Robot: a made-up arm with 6 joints. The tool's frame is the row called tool. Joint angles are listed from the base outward. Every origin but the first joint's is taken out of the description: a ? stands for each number. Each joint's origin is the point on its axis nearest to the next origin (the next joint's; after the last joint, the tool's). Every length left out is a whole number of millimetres.
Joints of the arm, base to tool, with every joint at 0 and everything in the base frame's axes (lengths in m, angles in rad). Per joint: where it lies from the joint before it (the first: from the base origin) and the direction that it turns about. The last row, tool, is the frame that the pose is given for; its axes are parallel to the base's.
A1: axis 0 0 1 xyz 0 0 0.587
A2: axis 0 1 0 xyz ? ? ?
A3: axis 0 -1 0 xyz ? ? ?
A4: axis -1 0 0 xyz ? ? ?
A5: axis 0 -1 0 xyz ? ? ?
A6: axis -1 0 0 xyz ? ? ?
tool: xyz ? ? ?
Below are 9 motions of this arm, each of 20 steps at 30 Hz.
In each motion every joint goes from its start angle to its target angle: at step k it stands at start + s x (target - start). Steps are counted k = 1, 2, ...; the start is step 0. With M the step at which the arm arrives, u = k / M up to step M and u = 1 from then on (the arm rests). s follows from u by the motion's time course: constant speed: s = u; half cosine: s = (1 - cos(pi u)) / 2; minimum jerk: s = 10 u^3 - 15 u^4 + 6 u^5.
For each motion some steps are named. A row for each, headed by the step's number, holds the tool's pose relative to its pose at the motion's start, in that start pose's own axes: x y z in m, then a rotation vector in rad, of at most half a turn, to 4 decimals.
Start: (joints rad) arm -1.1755 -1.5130 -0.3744 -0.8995 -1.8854 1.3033
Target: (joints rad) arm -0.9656 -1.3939 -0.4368 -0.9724 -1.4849 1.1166
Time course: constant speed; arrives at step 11
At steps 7, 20:
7: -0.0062 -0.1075 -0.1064 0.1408 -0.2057 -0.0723
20: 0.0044 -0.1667 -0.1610 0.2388 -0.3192 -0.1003

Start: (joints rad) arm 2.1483 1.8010 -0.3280 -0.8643 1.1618 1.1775
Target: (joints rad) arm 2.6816 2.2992 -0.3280 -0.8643 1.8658 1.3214
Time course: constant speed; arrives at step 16
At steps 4, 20:
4: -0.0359 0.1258 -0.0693 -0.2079 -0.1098 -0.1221
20: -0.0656 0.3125 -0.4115 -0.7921 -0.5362 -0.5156

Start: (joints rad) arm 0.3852 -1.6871 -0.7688 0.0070 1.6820 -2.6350
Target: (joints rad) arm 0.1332 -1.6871 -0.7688 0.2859 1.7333 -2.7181
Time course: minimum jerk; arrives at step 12
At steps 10, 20:
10: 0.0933 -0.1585 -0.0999 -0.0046 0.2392 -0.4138
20: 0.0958 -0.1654 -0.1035 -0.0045 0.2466 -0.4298

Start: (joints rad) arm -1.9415 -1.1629 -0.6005 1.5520 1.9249 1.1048
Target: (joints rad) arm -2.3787 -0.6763 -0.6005 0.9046 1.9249 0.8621
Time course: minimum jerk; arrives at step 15
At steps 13, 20:
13: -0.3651 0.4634 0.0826 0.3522 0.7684 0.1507
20: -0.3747 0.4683 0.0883 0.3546 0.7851 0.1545

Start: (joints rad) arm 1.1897 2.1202 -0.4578 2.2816 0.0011 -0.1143
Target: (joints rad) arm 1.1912 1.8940 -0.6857 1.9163 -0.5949 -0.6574
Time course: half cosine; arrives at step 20
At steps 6, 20:
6: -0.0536 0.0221 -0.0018 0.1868 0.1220 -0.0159
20: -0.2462 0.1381 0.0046 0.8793 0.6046 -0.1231

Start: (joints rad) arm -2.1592 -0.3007 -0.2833 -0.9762 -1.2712 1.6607
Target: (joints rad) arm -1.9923 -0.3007 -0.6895 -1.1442 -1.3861 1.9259
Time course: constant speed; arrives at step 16
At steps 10, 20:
10: 0.1838 0.1528 -0.1615 0.0180 -0.0964 0.2788
20: 0.2653 0.2731 -0.2505 0.0379 -0.1636 0.4292

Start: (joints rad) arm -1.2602 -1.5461 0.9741 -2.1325 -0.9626 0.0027
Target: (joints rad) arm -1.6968 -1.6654 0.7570 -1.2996 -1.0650 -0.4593
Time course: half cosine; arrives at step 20
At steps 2, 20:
2: 0.0088 -0.0115 -0.0107 0.0015 0.0086 -0.0256
20: 0.2537 -0.4123 -0.4779 -0.0366 0.1900 -1.0744

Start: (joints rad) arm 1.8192 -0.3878 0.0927 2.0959 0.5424 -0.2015
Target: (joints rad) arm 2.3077 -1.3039 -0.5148 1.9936 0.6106 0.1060
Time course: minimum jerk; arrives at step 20
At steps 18, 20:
18: -1.1133 0.3364 0.3218 -0.2129 -0.3068 -0.5733
20: -1.1201 0.3443 0.3224 -0.2141 -0.3086 -0.5787

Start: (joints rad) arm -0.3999 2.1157 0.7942 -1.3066 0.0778 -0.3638
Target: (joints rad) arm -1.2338 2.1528 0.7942 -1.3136 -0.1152 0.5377
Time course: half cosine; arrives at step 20
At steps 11, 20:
11: 0.0101 -0.1408 0.5218 -0.0500 -0.0013 -0.0598
20: -0.0252 -0.3787 0.8221 -0.0821 0.0121 -0.0649

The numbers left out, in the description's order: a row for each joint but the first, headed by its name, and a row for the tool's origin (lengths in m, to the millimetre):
A2: 0 0 0
A3: 0 0 1.299
A4: 1.033 0 0
A5: 0 -0.238 0
A6: 0 0 0
tool: 0 0 0

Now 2 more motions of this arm.
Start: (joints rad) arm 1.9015 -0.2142 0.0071 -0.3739 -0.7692 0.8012
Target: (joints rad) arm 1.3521 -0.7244 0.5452 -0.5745 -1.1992 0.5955
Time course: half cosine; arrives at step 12
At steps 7, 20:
7: -0.8318 0.1809 0.1174 0.0849 -0.3001 -0.3349
20: -1.2021 0.5977 0.1682 0.0127 -0.4325 -0.5211

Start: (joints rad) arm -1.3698 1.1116 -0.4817 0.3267 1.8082 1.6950
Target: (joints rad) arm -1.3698 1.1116 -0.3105 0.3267 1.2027 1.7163
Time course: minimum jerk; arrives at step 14
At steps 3, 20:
3: 0.0115 0.0023 -0.0037 -0.0052 -0.0047 0.0305
20: 0.1676 0.0185 -0.0542 -0.0762 -0.0560 0.4397

